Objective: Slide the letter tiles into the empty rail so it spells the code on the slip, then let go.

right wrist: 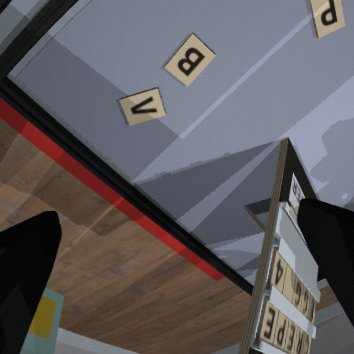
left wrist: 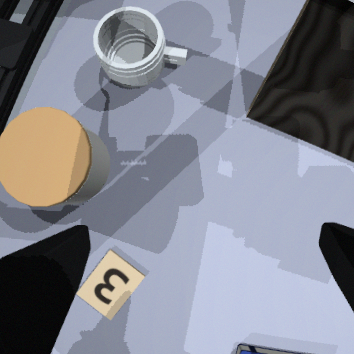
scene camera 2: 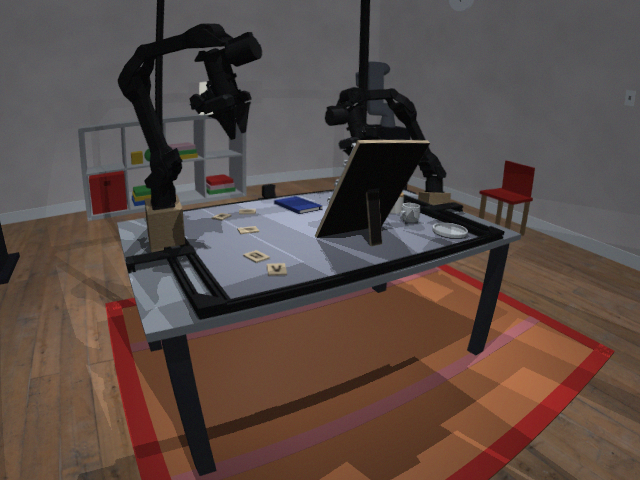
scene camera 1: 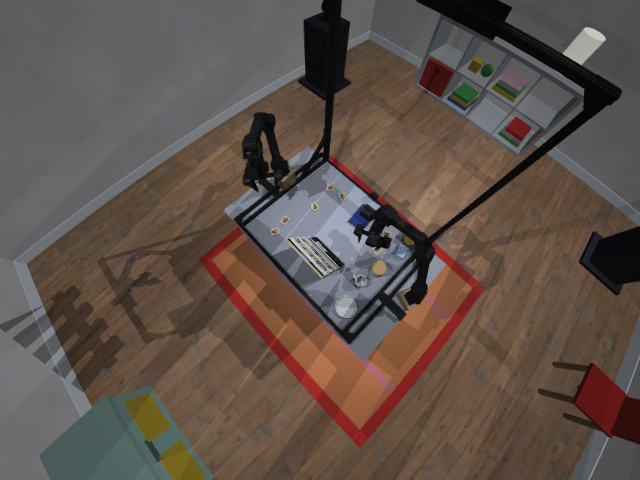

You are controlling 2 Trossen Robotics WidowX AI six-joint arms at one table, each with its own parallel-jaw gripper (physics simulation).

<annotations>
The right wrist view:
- right gripper: 180, 216
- dark board with rail: 286, 232
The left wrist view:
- left gripper: 206, 236
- white mug: 131, 49
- tan-lidded container: 58, 160
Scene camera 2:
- left gripper: 367, 166
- right gripper: 238, 135
</annotations>
